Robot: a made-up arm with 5 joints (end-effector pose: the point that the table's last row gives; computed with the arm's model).
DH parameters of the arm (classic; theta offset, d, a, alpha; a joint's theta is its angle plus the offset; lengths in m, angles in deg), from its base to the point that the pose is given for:
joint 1: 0 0.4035 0 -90
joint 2: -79.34 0 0.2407 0
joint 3: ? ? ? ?
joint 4: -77.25 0 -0.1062 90
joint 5: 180 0.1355 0 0
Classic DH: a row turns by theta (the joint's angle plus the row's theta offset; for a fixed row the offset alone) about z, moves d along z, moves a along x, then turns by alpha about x.
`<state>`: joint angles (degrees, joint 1 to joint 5).
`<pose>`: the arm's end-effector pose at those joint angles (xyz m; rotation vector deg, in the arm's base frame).
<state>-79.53 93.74 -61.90 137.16 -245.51</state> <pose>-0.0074 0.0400 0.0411 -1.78 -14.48 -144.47</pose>
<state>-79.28 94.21 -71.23 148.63 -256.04</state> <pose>0.0055 -0.0292 0.0278 -0.33 -11.63 -154.95</pose>
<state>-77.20 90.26 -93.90 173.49 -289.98</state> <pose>0.0514 -0.2262 0.0509 -4.32 14.70 172.17</pose>
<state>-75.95 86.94 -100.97 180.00 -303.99</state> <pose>0.0730 -0.2917 0.0850 -8.08 18.14 158.97</pose>
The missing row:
joint 3: -23.41 0 -0.4395 0
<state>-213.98 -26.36 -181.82 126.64 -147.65</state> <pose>0.1687 -0.1137 1.0524 -113.44 74.14 116.84</pose>
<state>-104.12 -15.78 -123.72 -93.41 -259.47</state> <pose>-0.0027 -0.0107 1.0292 16.82 76.97 158.26</pose>
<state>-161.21 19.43 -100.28 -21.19 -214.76</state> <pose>-0.6340 -0.2157 0.7715 -94.68 -47.77 129.78</pose>
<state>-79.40 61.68 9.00 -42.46 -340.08</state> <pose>-0.0209 0.1116 0.0736 -105.05 123.70 35.42</pose>
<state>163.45 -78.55 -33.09 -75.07 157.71</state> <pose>-0.0176 0.0052 0.8645 8.75 0.44 140.96</pose>
